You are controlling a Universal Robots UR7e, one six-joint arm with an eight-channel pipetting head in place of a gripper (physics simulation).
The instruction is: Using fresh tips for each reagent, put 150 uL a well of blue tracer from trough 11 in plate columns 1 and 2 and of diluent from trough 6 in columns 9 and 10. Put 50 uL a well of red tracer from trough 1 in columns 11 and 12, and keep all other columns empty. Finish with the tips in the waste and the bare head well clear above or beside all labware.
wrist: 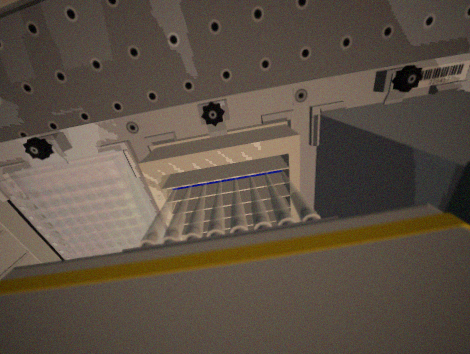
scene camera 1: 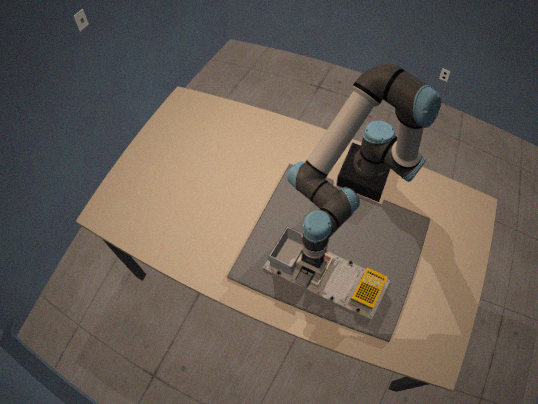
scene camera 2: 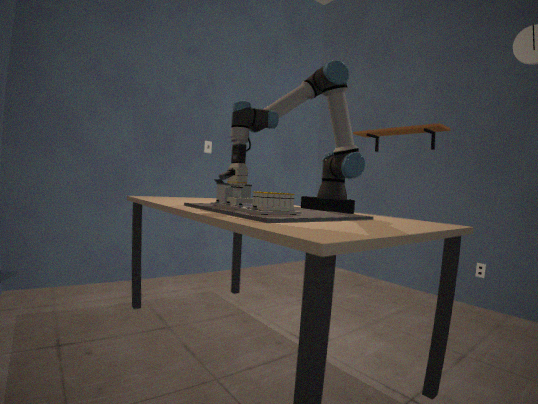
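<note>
The pipetting head is upright over the beige trough reservoir. In the wrist view a row of translucent tips hangs from the head, their lower ends at a thin blue line in one trough; how deep they reach cannot be told. The clear plate is beside the reservoir; its well contents are not readable. The yellow tip rack is beyond the plate, with paler positions at one end. A bit of red shows by the reservoir.
The open grey waste bin stands right beside the reservoir, opposite the plate, with raised walls. Black knobs stand along the deck edge. The labware sits on a dark perforated mat on the wooden table.
</note>
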